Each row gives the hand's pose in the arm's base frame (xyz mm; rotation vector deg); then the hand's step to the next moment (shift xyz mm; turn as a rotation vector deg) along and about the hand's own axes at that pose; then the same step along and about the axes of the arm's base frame.
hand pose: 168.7 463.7 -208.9 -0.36 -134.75 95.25
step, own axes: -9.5 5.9 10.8 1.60 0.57 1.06
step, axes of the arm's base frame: 6.0 -9.4 -10.8 -1.86 -0.54 -0.52
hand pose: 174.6 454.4 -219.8 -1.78 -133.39 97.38
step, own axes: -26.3 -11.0 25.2 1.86 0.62 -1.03
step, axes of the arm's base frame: 21.4 -31.4 -1.9 -1.65 1.47 0.07
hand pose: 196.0 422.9 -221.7 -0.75 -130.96 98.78
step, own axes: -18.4 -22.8 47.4 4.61 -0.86 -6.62
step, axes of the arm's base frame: 10.6 -54.4 5.7 -2.81 6.78 3.46
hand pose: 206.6 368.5 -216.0 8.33 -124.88 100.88
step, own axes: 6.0 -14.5 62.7 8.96 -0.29 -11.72
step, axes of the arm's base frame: -13.6 -63.0 4.2 -6.07 12.39 5.22
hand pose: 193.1 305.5 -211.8 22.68 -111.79 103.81
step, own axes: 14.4 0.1 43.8 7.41 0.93 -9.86
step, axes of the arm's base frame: -18.0 -42.1 5.4 -5.58 10.53 3.32
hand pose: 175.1 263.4 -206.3 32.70 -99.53 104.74
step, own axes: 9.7 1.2 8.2 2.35 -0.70 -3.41
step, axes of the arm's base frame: -8.7 -7.2 5.9 -1.11 3.64 1.79
